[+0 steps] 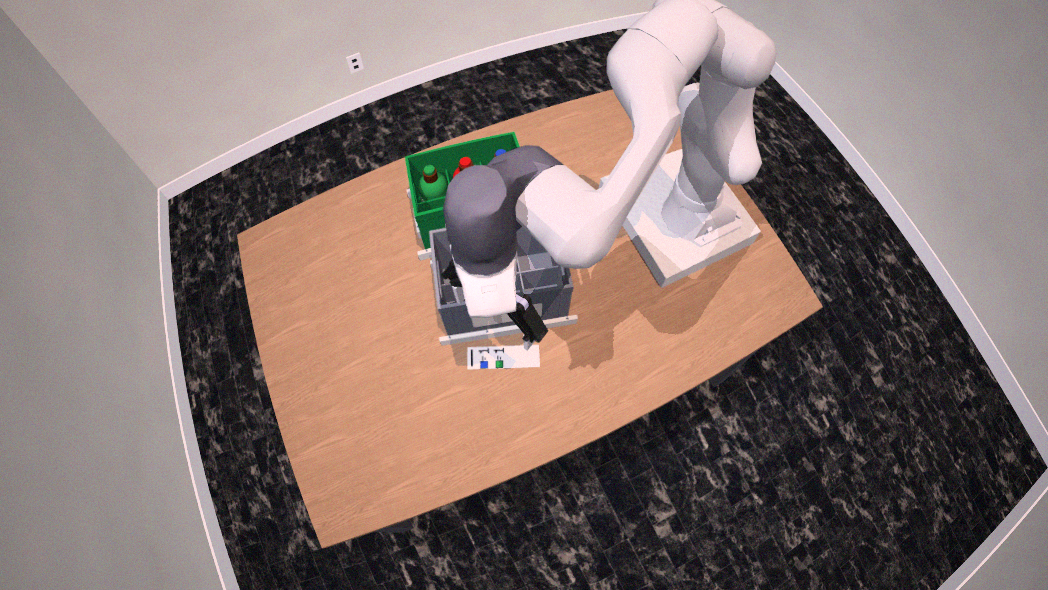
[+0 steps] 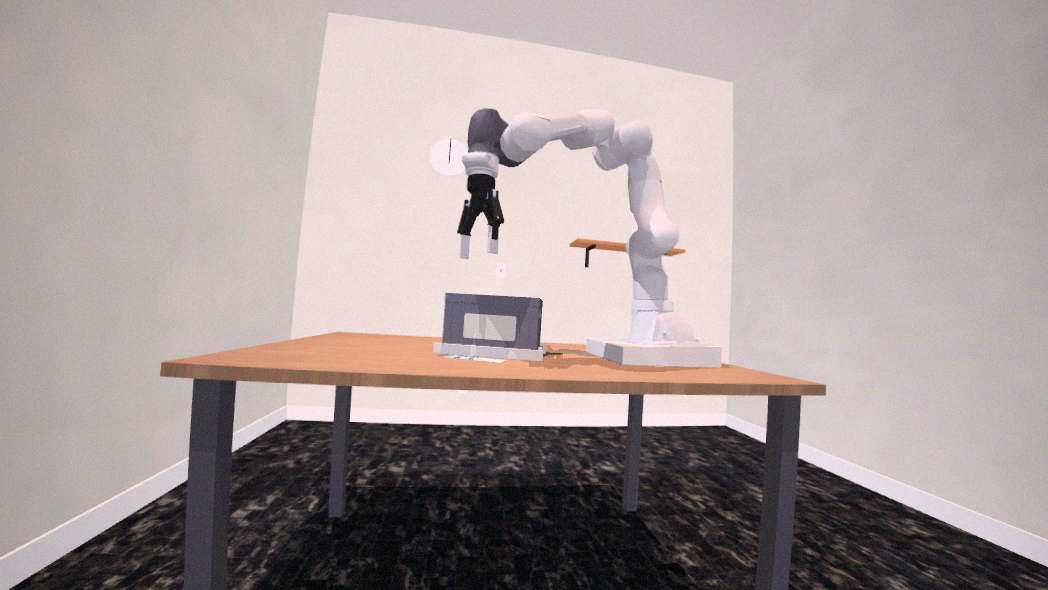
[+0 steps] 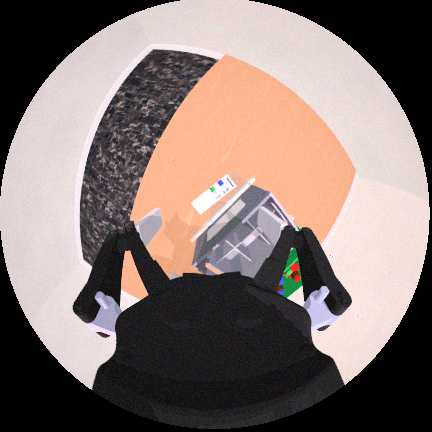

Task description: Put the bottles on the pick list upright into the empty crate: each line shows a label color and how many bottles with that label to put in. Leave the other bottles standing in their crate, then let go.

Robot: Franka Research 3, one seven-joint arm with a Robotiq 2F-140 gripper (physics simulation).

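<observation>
The pick list (image 1: 522, 356) (image 2: 480, 359) (image 3: 205, 202) lies before the grey crate and shows a blue and a green square; the small figure by each looks like 1. The divided grey crate (image 1: 458, 319) (image 2: 456, 322) (image 3: 256, 196) shows no bottle in its visible compartments; the arm and a finger hide part of it. Behind it, the green crate (image 1: 431, 221) (image 3: 291, 287) holds a green bottle (image 1: 432, 184), a red-capped bottle (image 1: 464, 161) (image 3: 296, 275) and a blue-capped one (image 1: 500, 152) (image 3: 281, 285); others may be hidden. My gripper (image 2: 478, 245) (image 3: 209, 215) is open and empty, high above the grey crate.
White rails (image 1: 458, 339) (image 3: 204, 231) run along the grey crate's front foot. The arm's white base block (image 1: 682, 256) (image 2: 663, 354) stands to the right on the wooden table (image 1: 381, 410) (image 2: 293, 359). A wooden shelf (image 2: 601, 244) is on the back wall.
</observation>
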